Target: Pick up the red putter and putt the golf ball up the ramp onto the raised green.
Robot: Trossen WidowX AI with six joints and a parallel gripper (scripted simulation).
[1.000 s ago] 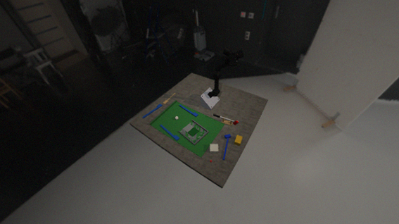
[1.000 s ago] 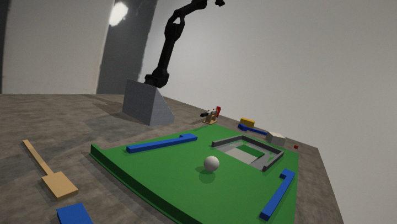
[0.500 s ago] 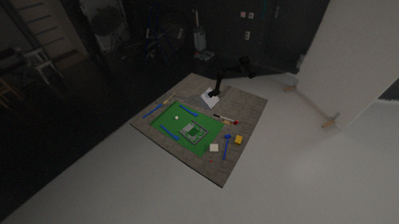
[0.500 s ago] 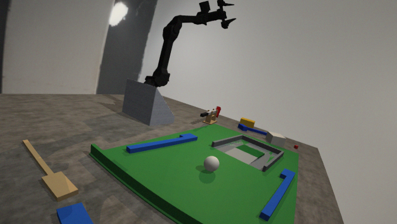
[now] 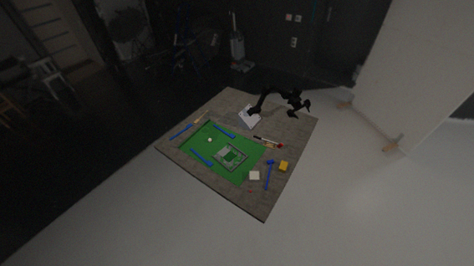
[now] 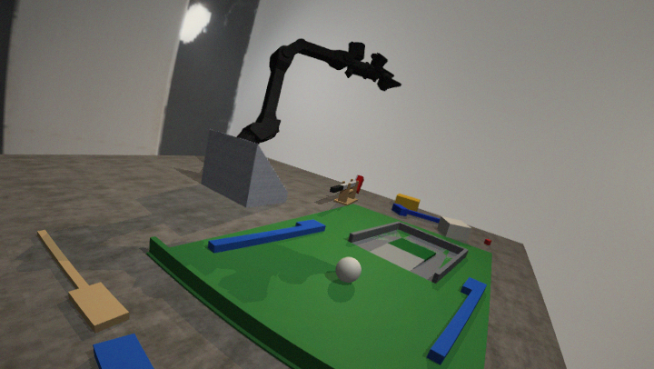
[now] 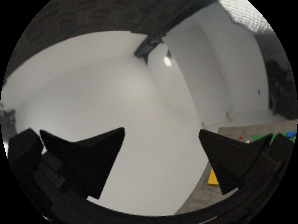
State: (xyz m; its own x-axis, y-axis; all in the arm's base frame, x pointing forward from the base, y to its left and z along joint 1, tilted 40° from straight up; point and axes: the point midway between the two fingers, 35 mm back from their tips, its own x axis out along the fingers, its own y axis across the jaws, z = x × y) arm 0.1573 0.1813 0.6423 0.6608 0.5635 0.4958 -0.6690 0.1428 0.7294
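Now: gripper tip 10 mm short of the red putter, 240 mm to the left of it and 430 mm above it. Also, from my gripper tip: blue putter (290 mm ahead, 80 mm to the right, 470 mm below); tan wooden piece (10 mm ahead, 220 mm to the right, 450 mm below); yellow block (170 mm ahead, 10 mm to the right, 460 mm below).
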